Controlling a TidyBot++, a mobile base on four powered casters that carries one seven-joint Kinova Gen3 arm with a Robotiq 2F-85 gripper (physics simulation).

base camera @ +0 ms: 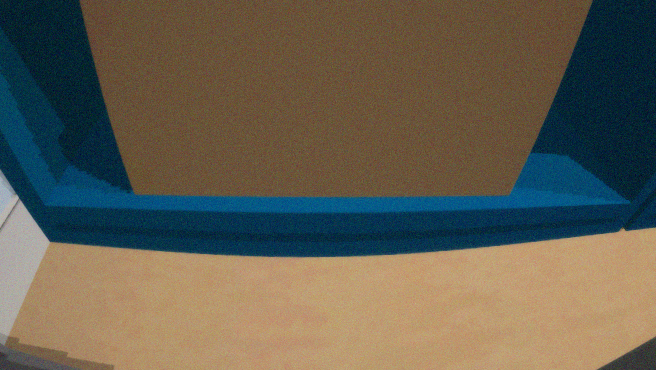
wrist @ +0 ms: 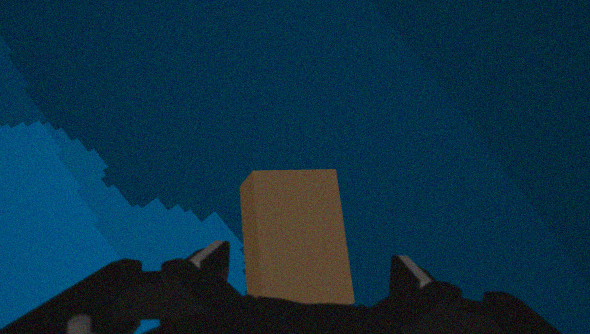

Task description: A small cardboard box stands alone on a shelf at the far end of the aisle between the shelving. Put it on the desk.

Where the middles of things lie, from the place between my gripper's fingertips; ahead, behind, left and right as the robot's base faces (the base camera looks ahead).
My gripper is now 2 cm short of the brown cardboard box [wrist: 295, 248], 1 cm to the right of it and 5 cm above it.
